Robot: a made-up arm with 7 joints. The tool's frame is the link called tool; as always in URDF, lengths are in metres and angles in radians. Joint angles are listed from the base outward.
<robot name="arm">
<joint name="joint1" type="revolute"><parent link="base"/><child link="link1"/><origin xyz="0.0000 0.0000 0.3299"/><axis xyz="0 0 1"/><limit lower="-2.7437" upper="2.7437"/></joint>
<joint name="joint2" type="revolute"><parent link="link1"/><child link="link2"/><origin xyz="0.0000 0.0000 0.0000" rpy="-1.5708 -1.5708 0.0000"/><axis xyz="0 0 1"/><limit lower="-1.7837" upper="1.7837"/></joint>
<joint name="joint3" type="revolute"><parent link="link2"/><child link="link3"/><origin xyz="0.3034 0.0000 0.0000" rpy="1.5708 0.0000 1.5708"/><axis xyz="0 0 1"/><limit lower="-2.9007" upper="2.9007"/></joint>
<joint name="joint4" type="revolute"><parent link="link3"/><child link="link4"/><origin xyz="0.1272 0.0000 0.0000" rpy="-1.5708 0.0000 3.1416"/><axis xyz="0 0 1"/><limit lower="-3.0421" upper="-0.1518"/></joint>
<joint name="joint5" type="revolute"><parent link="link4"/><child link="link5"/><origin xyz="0.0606 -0.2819 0.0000" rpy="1.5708 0.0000 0.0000"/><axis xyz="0 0 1"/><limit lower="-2.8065" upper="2.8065"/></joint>
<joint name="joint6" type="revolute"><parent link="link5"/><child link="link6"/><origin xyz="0.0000 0.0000 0.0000" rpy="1.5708 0.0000 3.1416"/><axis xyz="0 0 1"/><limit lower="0.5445" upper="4.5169"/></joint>
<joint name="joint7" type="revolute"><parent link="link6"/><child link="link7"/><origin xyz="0.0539 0.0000 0.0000" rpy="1.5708 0.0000 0.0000"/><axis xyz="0 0 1"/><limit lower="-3.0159" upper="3.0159"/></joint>
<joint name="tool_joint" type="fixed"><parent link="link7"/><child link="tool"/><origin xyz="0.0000 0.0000 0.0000"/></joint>
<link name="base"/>
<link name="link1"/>
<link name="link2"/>
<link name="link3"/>
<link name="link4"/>
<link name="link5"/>
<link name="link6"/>
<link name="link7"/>
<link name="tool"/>
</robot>
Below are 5 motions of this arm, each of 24 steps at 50 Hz.
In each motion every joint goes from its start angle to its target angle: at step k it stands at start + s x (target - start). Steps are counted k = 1, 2, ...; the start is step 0. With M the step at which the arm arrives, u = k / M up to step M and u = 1 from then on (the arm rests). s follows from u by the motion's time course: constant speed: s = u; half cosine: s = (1 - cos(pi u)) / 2; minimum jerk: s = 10 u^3 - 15 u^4 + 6 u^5.
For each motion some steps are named. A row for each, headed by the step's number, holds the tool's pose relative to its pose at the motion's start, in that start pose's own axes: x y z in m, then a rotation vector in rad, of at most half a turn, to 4 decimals.
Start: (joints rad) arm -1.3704 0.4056 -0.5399 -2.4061 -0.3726 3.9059 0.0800
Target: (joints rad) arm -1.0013 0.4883 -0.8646 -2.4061 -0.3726 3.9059 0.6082
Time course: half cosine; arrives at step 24
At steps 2, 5, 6, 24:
2: 0.0001 -0.0006 0.0001 0.0001 -0.0006 0.0062
5: 0.0007 -0.0036 0.0008 0.0002 -0.0037 0.0375
6: 0.0010 -0.0051 0.0011 0.0001 -0.0050 0.0530
24: 0.0152 -0.0355 0.0006 -0.0097 -0.0040 0.3498

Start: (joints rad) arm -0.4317 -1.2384 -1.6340 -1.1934 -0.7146 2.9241 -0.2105
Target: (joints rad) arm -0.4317 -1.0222 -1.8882 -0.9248 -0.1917 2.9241 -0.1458
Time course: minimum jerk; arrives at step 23
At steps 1, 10, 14, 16, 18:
1: 0.0000 0.0001 0.0000 -0.0002 0.0000 0.0003
10: 0.0203 0.0269 -0.0198 -0.0973 0.0411 0.1296
14: 0.0414 0.0453 -0.0431 -0.1698 0.1047 0.2305
16: 0.0512 0.0516 -0.0546 -0.1964 0.1389 0.2704
18: 0.0587 0.0556 -0.0634 -0.2139 0.1661 0.2982

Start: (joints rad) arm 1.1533 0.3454 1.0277 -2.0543 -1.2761 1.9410 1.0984
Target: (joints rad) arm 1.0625 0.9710 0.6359 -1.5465 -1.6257 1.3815 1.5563
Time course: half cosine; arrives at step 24
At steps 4, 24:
4: 0.0092 0.0068 0.0227 -0.0332 -0.0348 0.0544
24: -0.0216 0.0737 0.3833 -0.7893 -0.4437 0.5946

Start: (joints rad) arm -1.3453 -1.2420 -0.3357 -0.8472 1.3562 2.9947 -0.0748
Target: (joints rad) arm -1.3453 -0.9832 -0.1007 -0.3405 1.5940 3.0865 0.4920
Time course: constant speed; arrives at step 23
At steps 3, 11, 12, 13, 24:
3: -0.0138 -0.0022 0.0047 0.0454 -0.0086 0.1123
11: -0.0478 -0.0052 0.0124 0.1566 -0.0457 0.4267
12: -0.0517 -0.0053 0.0129 0.1694 -0.0516 0.4674
13: -0.0555 -0.0053 0.0133 0.1821 -0.0577 0.5083
24: -0.0889 -0.0018 0.0128 0.2961 -0.1294 0.9308

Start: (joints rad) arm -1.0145 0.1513 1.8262 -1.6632 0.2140 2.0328 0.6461
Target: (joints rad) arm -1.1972 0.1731 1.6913 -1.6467 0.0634 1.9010 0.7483
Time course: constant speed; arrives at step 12
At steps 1, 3, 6, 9, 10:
1: 0.0075 0.0090 -0.0038 -0.0160 0.0102 0.0267
3: 0.0217 0.0276 -0.0118 -0.0481 0.0299 0.0811
6: 0.0411 0.0567 -0.0244 -0.0959 0.0581 0.1648
9: 0.0579 0.0873 -0.0378 -0.1433 0.0846 0.2511
10: 0.0630 0.0977 -0.0424 -0.1591 0.0930 0.2805

